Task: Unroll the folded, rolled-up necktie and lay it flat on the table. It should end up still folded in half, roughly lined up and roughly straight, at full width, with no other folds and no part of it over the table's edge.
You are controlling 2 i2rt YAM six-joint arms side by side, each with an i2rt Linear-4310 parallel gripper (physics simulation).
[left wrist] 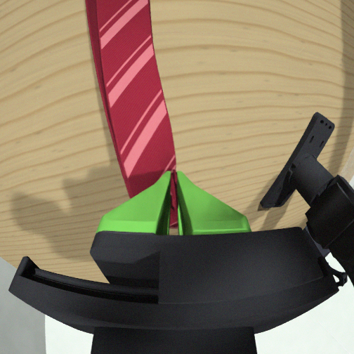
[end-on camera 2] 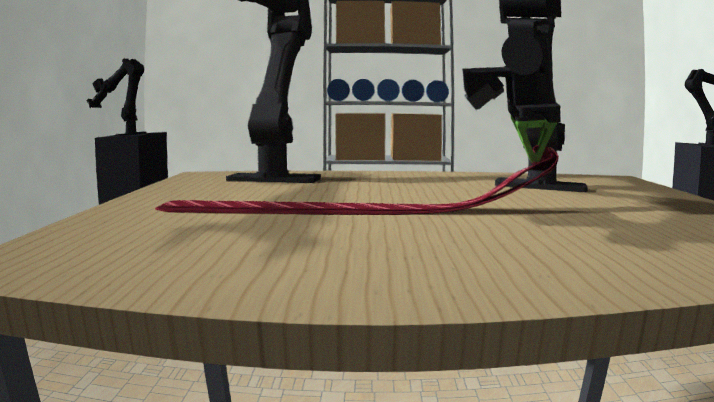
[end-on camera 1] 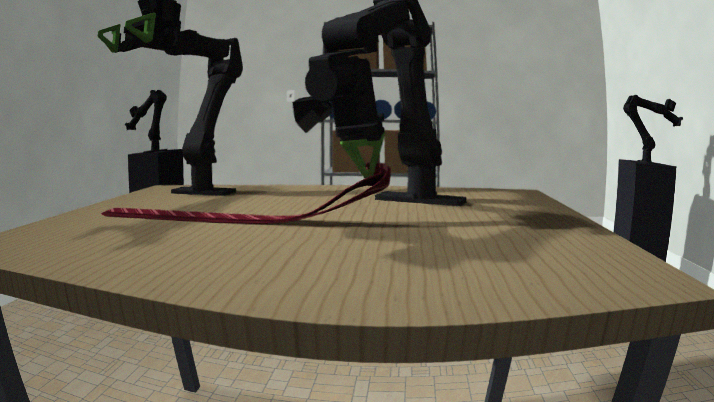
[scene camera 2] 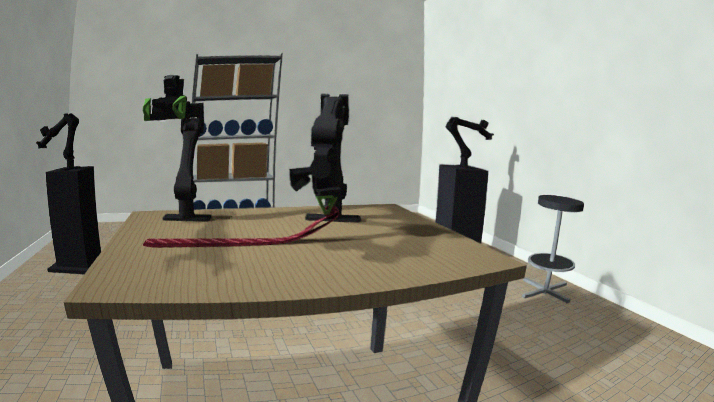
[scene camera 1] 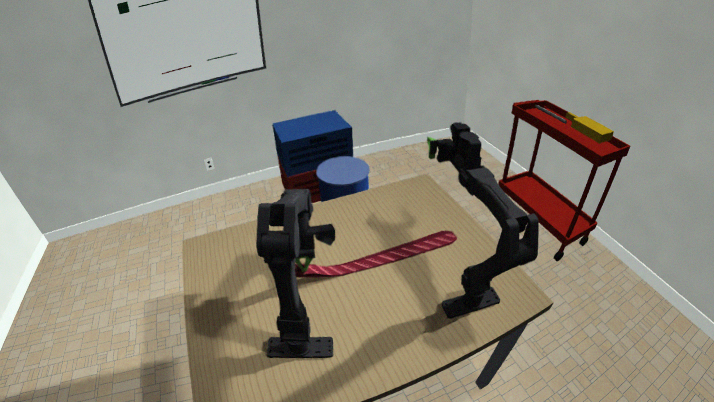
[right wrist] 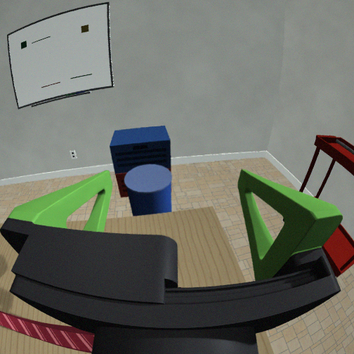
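The red necktie with pink stripes (scene camera 1: pixel 390 256) (scene camera 2: pixel 215 243) (end-on camera 1: pixel 200 216) (end-on camera 2: pixel 325 207) (left wrist: pixel 132 75) (right wrist: pixel 45 332) lies long and fairly straight on the table (scene camera 1: pixel 240 360) (scene camera 2: pixel 250 280) (end-on camera 1: pixel 350 290). Its end at the left arm is raised, with two layers a little apart in the end-on views. My left gripper (scene camera 1: pixel 302 270) (scene camera 2: pixel 327 212) (end-on camera 1: pixel 369 175) (end-on camera 2: pixel 535 159) (left wrist: pixel 173 178) is shut on that raised end, above the table; the very end is partly hidden by the fingers. My right gripper (scene camera 2: pixel 163 107) (end-on camera 1: pixel 125 35) (right wrist: pixel 174 176) is open and empty, high above the table.
Behind the table in scene camera 1 stand a blue drum (scene camera 1: pixel 343 172) and a blue cabinet (scene camera 1: pixel 312 127). A red cart (scene camera 1: pixel 550 205) stands at the right. The left wrist view shows part of the other arm's base (left wrist: pixel 300 160) at the right.
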